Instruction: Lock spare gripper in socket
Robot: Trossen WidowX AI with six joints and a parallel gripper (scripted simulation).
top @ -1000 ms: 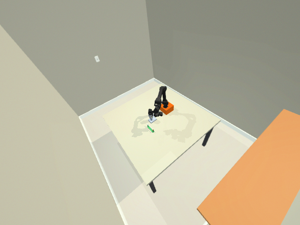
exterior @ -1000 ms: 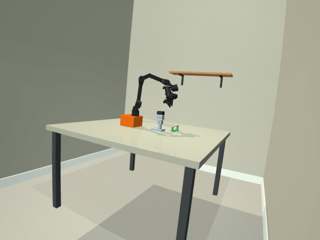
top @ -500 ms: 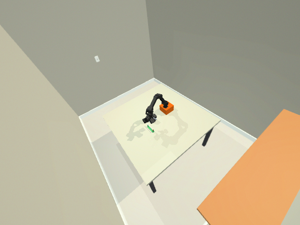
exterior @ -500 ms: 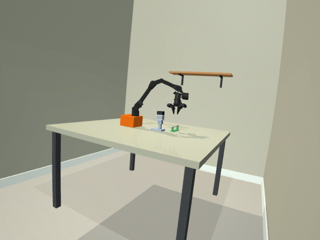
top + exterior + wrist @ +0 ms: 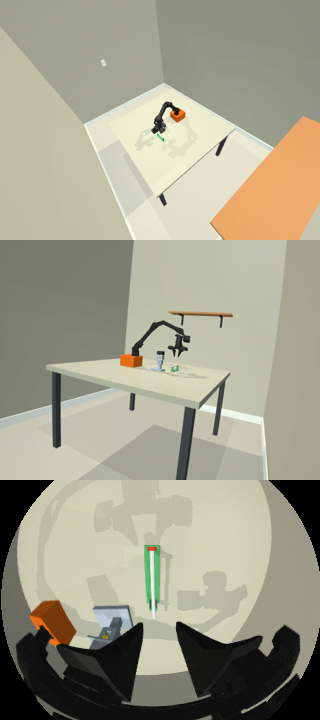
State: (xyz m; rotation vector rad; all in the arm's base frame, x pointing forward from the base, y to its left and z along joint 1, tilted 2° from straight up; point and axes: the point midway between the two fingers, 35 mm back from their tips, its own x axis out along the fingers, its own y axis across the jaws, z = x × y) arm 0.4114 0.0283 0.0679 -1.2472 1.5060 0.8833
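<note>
Right now my gripper tip is 14 cm past the grey mount, 8 cm above it and 7 cm to the left of it. Round my gripper tip: spare gripper: 13 cm behind, 8 cm to the right, 1 cm below.
</note>
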